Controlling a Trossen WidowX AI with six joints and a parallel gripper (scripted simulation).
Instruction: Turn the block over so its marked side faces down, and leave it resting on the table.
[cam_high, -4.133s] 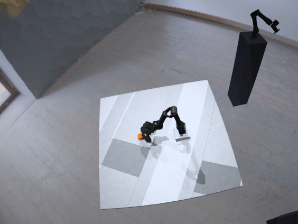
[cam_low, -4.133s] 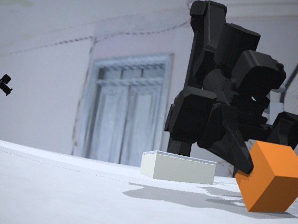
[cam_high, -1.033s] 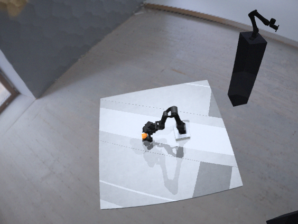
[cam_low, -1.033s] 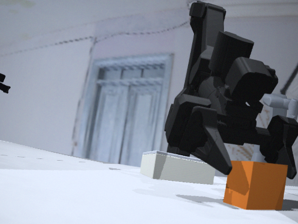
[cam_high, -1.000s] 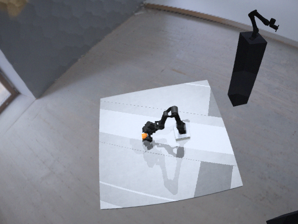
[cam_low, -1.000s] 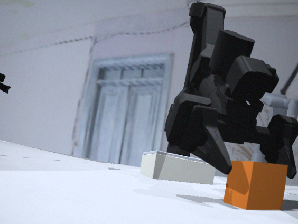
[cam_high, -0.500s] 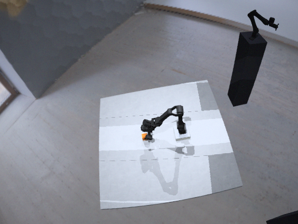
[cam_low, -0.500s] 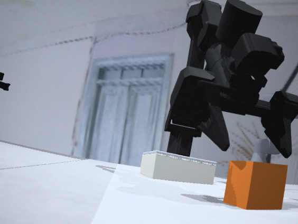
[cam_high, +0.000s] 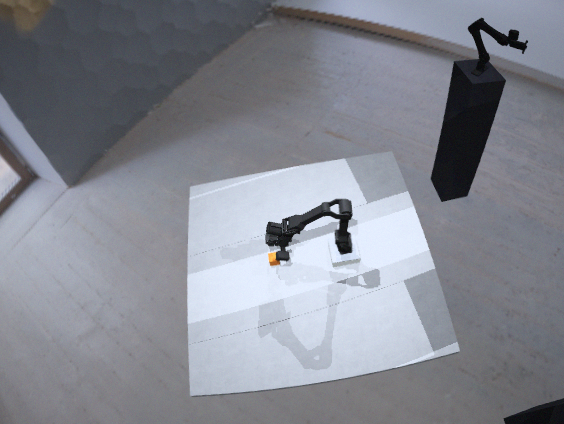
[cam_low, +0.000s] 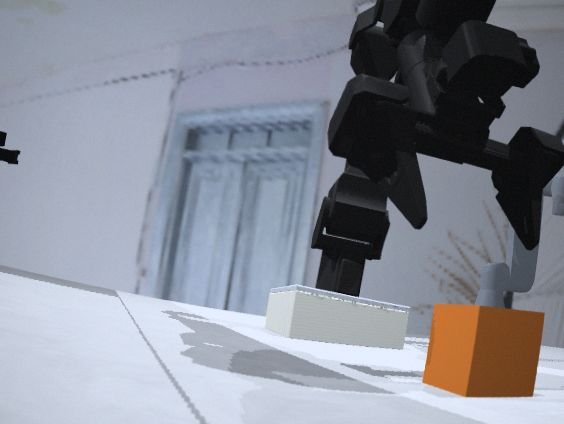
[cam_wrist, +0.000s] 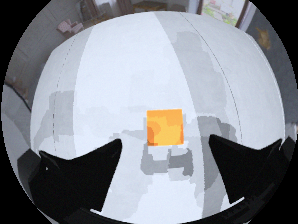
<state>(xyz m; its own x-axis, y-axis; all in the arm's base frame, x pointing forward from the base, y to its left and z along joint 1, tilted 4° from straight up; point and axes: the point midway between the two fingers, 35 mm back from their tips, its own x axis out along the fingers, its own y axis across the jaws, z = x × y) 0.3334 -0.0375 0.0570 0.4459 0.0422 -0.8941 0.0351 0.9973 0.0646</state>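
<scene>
Now: gripper tip 7 cm above the orange block.
</scene>
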